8 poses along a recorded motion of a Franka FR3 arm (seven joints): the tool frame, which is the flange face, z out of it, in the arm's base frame.
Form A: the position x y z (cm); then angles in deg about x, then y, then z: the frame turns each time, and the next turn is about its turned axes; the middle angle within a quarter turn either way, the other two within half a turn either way.
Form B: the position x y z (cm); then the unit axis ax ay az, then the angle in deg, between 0 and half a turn. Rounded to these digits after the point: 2 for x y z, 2 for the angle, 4 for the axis.
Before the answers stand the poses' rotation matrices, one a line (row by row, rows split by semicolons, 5 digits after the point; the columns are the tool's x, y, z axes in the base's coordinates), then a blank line. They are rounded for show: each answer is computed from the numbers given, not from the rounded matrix.
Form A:
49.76 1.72 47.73 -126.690 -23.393 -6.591
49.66 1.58 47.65 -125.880 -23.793 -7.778
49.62 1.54 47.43 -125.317 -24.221 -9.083
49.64 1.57 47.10 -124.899 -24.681 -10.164
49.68 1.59 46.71 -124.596 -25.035 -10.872
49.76 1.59 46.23 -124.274 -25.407 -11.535
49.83 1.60 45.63 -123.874 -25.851 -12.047
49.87 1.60 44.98 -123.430 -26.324 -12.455
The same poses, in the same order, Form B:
0.91174 0.10535 -0.39704; 0.38485 -0.55699 0.73597; -0.14361 -0.82381 -0.54837
0.90659 0.12383 -0.40343; 0.40319 -0.53646 0.74138; -0.12462 -0.83479 -0.53628
0.90053 0.14397 -0.41026; 0.42182 -0.51800 0.74414; -0.10538 -0.84318 -0.52721
0.89439 0.16035 -0.41757; 0.43806 -0.50272 0.74524; -0.09042 -0.84945 -0.51987
0.88979 0.17090 -0.42317; 0.44919 -0.49189 0.74584; -0.08069 -0.85372 -0.51444
0.88504 0.18063 -0.42905; 0.45999 -0.48088 0.74643; -0.07149 -0.85798 -0.50868
0.88011 0.18783 -0.43603; 0.47038 -0.46953 0.74718; -0.06439 -0.86270 -0.50159
0.87521 0.19331 -0.44345; 0.48019 -0.45814 0.74802; -0.05856 -0.86761 -0.49379

49.76 1.72 47.73 -0.9720 -0.1579 0.1742 126.64
49.66 1.58 47.65 -0.9700 -0.1716 0.1719 125.67
49.62 1.54 47.43 -0.9679 -0.1859 0.1694 124.91
49.64 1.57 47.10 -0.9656 -0.1981 0.1682 124.34
49.68 1.59 46.71 -0.9640 -0.2064 0.1677 123.94
49.76 1.59 46.23 -0.9623 -0.2144 0.1676 123.52
49.83 1.60 45.63 -0.9604 -0.2217 0.1686 123.06
49.87 1.60 44.98 -0.9586 -0.2284 0.1702 122.57

